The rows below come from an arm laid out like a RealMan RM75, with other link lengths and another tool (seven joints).
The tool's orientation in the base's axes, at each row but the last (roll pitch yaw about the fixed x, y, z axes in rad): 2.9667 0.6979 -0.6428; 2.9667 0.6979 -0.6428; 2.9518 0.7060 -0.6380; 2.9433 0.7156 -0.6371; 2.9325 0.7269 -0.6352; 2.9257 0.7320 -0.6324; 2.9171 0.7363 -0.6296; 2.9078 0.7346 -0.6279; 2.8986 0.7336 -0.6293; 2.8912 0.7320 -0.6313
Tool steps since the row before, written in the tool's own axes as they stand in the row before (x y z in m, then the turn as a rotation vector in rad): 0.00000 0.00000 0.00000 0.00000 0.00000 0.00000; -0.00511 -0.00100 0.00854 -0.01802 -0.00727 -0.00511; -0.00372 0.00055 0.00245 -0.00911 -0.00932 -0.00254; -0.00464 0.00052 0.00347 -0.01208 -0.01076 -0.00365; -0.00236 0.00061 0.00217 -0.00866 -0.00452 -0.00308; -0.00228 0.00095 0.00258 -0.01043 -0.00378 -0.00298; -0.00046 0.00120 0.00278 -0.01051 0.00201 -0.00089; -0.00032 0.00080 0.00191 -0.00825 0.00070 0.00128; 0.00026 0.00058 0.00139 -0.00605 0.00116 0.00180; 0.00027 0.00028 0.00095 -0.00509 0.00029 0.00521
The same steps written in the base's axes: 0.00000 0.00000 0.00000 0.00000 0.00000 0.00000; -0.00785 0.00525 -0.00329 -0.00429 0.01327 0.01447; -0.00407 0.00177 0.00066 0.00055 0.01158 0.00647; -0.00526 0.00241 0.00055 0.00014 0.01391 0.00903; -0.00311 0.00099 0.00008 -0.00110 0.00710 0.00731; -0.00349 0.00072 -0.00020 -0.00257 0.00725 0.00853; -0.00265 -0.00028 -0.00150 -0.00662 0.00264 0.00803; -0.00182 -0.00019 -0.00103 -0.00612 0.00323 0.00473; -0.00103 -0.00036 -0.00107 -0.00535 0.00196 0.00296; -0.00060 -0.00019 -0.00081 -0.00667 0.00293 -0.00030
